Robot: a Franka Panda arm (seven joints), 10 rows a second.
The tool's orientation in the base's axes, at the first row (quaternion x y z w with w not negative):
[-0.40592 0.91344 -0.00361 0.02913]
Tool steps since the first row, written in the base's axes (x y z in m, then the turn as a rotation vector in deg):
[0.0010 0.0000 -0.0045 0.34 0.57 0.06]
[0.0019 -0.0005 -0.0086 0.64 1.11 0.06]
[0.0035 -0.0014 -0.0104 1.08 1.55 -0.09]
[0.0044 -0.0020 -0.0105 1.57 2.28 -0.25]
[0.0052 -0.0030 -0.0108 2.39 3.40 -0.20]
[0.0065 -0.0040 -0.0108 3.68 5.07 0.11]
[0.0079 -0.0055 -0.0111 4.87 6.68 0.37]
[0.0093 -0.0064 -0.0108 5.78 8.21 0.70]
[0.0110 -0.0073 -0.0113 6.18 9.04 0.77]
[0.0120 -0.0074 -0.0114 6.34 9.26 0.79]
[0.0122 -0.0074 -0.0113 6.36 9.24 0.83]
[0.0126 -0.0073 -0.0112 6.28 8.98 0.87]
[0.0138 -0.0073 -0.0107 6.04 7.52 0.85]
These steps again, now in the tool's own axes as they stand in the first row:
[-0.0004 -0.0006 0.0045 -0.65 0.13 -0.03]
[-0.0005 -0.0015 0.0087 -1.25 0.27 -0.01]
[-0.0008 -0.0032 0.0106 -1.87 0.24 0.18]
[-0.0009 -0.0043 0.0107 -2.73 0.37 0.38]
[-0.0007 -0.0055 0.0110 -4.11 0.51 0.39]
[-0.0008 -0.0072 0.0111 -6.23 0.67 0.18]
[-0.0006 -0.0092 0.0114 -8.23 0.86 0.02]
[-0.0009 -0.0109 0.0112 -9.99 1.20 -0.23]
[-0.0014 -0.0127 0.0118 -10.88 1.46 -0.27]
[-0.0020 -0.0135 0.0119 -11.15 1.48 -0.27]
[-0.0021 -0.0137 0.0118 -11.15 1.45 -0.31]
[-0.0024 -0.0139 0.0118 -10.90 1.34 -0.36]
[-0.0033 -0.0148 0.0113 -9.66 0.54 -0.38]

